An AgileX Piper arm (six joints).
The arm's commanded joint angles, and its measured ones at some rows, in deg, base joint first. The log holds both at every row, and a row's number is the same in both.
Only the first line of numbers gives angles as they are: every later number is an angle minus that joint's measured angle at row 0.
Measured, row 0: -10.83, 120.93, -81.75, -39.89, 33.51, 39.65
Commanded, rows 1 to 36: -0.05, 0.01, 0.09, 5.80, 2.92, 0.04; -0.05, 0.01, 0.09, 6.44, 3.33, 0.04; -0.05, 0.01, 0.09, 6.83, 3.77, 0.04; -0.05, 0.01, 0.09, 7.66, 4.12, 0.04; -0.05, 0.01, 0.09, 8.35, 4.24, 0.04; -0.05, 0.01, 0.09, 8.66, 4.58, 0.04; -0.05, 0.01, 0.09, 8.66, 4.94, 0.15; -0.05, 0.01, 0.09, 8.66, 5.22, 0.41; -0.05, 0.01, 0.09, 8.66, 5.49, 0.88; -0.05, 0.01, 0.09, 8.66, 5.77, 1.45; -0.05, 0.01, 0.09, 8.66, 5.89, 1.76; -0.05, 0.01, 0.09, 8.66, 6.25, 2.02; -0.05, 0.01, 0.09, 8.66, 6.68, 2.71; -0.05, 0.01, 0.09, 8.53, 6.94, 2.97; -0.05, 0.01, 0.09, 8.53, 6.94, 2.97; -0.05, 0.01, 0.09, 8.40, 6.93, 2.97; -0.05, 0.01, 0.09, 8.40, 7.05, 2.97; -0.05, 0.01, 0.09, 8.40, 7.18, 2.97; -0.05, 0.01, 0.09, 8.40, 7.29, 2.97; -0.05, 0.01, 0.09, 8.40, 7.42, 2.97; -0.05, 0.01, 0.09, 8.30, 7.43, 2.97; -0.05, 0.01, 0.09, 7.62, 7.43, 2.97; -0.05, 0.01, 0.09, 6.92, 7.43, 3.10; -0.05, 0.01, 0.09, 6.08, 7.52, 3.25; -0.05, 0.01, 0.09, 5.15, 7.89, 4.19; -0.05, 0.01, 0.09, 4.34, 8.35, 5.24; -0.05, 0.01, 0.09, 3.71, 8.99, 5.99; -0.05, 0.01, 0.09, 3.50, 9.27, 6.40; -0.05, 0.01, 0.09, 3.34, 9.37, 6.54; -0.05, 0.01, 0.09, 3.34, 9.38, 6.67; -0.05, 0.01, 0.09, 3.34, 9.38, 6.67; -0.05, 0.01, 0.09, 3.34, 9.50, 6.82; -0.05, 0.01, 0.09, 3.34, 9.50, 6.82; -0.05, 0.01, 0.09, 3.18, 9.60, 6.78; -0.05, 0.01, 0.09, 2.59, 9.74, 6.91; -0.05, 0.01, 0.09, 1.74, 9.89, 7.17
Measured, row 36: 0.00, -0.44, -0.45, 2.93, 6.45, 6.61
